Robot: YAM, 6 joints.
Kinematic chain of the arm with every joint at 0, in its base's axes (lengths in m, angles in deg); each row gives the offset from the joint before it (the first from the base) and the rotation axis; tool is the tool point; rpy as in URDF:
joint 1: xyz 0 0 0.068 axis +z
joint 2: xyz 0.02 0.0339 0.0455 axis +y
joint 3: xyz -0.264 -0.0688 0 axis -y
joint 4: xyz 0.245 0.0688 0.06 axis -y
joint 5: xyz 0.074 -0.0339 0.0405 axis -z
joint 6: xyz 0.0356 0 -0.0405 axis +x
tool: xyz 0 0 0 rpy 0 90 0
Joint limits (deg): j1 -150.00..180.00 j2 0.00..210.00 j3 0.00..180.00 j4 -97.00..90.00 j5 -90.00..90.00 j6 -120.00..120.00
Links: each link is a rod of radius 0.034 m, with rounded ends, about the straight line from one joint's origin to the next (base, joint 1, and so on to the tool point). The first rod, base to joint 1, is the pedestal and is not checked.
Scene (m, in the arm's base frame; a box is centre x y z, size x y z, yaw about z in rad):
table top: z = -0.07
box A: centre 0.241 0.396 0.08 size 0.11 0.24 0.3 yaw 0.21
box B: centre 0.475 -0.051 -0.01 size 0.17 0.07 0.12 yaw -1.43
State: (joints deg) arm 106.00 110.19 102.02 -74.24 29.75 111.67
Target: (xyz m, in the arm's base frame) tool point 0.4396 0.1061 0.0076
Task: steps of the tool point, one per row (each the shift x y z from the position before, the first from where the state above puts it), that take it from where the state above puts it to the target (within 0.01 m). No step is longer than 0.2 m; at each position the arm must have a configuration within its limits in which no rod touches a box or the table.
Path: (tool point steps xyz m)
1: 0.0760 0.0083 0.0638
2: 0.0741 -0.0206 0.0642
3: 0.0613 -0.0473 0.0614
4: 0.0392 -0.0674 0.0559
5: 0.1106 0.0450 -0.1062
6: 0.1000 -0.0167 -0.1322
7: 0.0611 -0.0674 -0.1431
8: 0.0040 -0.0941 -0.1381

